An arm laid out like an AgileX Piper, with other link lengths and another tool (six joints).
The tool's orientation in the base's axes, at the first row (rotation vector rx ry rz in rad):
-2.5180, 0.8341, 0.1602
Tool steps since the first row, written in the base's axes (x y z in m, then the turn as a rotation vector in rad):
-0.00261, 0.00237, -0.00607, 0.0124, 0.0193, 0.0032
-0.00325, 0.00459, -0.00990, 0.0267, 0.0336, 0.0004
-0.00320, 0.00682, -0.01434, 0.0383, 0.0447, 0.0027
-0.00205, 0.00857, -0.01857, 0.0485, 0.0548, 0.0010
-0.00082, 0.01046, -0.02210, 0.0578, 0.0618, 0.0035
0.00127, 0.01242, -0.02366, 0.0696, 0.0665, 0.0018
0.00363, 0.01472, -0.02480, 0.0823, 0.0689, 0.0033
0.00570, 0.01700, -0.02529, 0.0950, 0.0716, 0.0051
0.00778, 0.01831, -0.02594, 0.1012, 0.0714, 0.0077
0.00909, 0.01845, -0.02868, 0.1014, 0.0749, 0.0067
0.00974, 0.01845, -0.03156, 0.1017, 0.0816, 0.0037
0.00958, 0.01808, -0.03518, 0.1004, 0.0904, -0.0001
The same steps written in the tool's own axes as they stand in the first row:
-0.00183, 0.00234, 0.00636, -0.0011, -0.0221, 0.0069
-0.00256, 0.00272, 0.01076, 0.0036, -0.0394, 0.0167
-0.00258, 0.00293, 0.01572, 0.0064, -0.0549, 0.0204
-0.00151, 0.00274, 0.02032, 0.0097, -0.0673, 0.0271
-0.00062, 0.00213, 0.02436, 0.0129, -0.0787, 0.0286
0.00042, 0.00016, 0.02675, 0.0203, -0.0882, 0.0328
0.00139, -0.00238, 0.02894, 0.0289, -0.0980, 0.0331
0.00197, -0.00499, 0.03053, 0.0373, -0.1081, 0.0333
0.00311, -0.00687, 0.03181, 0.0417, -0.1126, 0.0312
0.00479, -0.00663, 0.03433, 0.0403, -0.1148, 0.0337
0.00605, -0.00584, 0.03689, 0.0377, -0.1184, 0.0396
0.00703, -0.00402, 0.03988, 0.0329, -0.1223, 0.0470

